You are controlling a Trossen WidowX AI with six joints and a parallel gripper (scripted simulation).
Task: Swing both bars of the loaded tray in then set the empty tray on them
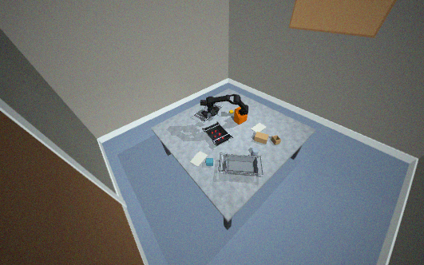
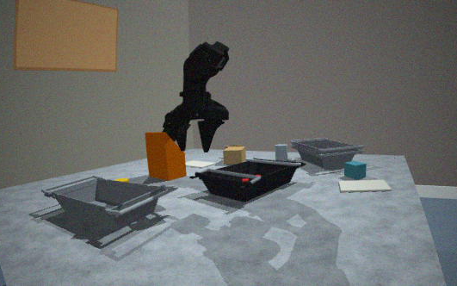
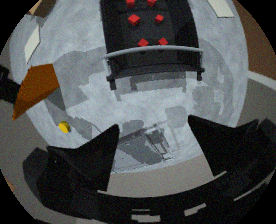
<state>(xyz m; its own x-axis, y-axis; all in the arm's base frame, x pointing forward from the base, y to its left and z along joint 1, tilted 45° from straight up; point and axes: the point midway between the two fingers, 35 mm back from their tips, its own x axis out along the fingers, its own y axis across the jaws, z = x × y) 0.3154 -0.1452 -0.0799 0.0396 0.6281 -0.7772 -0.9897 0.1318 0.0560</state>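
The grey tray lies 200 mm to the right of my gripper tip, 130 mm behind it and 90 mm below it. Also, from my gripper tip: box 620 mm to the left, 330 mm behind, 120 mm below; then yellow disc 350 mm behind, 120 mm below, 30 mm to the right; then teal cube 390 mm to the left, 320 mm ahead, 110 mm below.
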